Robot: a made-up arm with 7 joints. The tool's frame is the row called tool.
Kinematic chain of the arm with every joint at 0, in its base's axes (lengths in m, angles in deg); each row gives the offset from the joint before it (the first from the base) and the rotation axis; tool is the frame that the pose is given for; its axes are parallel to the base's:
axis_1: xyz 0 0 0 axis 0 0.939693 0.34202
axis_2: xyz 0 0 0 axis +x
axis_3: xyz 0 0 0 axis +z
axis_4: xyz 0.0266 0 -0.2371 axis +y
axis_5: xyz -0.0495 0 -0.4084 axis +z
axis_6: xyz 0 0 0 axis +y
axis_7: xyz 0 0 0 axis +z
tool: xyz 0 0 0
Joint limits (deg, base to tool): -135..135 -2.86..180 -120..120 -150..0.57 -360..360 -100..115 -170..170
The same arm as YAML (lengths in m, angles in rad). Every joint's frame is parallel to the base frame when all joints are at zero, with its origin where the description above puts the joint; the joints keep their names.
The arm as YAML. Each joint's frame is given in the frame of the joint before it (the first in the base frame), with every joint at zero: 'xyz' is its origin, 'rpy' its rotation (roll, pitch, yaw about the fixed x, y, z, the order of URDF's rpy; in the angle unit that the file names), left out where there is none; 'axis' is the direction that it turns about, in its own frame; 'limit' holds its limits. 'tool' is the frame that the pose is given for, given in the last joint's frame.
units:
  length: m
  angle: rad
joints:
  - name: axis_1
    type: revolute
    origin:
      xyz: [0.0, 0.0, 0.0]
    axis: [0.0, 0.9397, 0.342]
    limit:
      lower: -2.3562
      upper: 2.3562
  - name: axis_2
    type: revolute
    origin:
      xyz: [0.0, 0.0, 0.0]
    axis: "+x"
    limit:
      lower: -0.0499
      upper: 3.1416
  - name: axis_3
    type: revolute
    origin:
      xyz: [0.0, 0.0, 0.0]
    axis: "+z"
    limit:
      lower: -2.0944
      upper: 2.0944
  - name: axis_4
    type: revolute
    origin:
      xyz: [0.0266, 0.0, -0.2371]
    axis: "+y"
    limit:
      lower: -2.618
      upper: 0.0099
  - name: axis_5
    type: revolute
    origin:
      xyz: [-0.0495, 0.0, -0.4084]
    axis: "+z"
    limit:
      lower: -6.2832
      upper: 6.2832
  - name: axis_6
    type: revolute
    origin:
      xyz: [0.0, 0.0, 0.0]
    axis: "+y"
    limit:
      lower: -1.7453
      upper: 2.0071
  - name: axis_7
    type: revolute
    origin:
      xyz: [0.0, 0.0, 0.0]
    axis: "+z"
    limit:
      lower: -2.9671
      upper: 2.9671
tool:
  origin:
    xyz: [0.0, 0.0, 0.0]

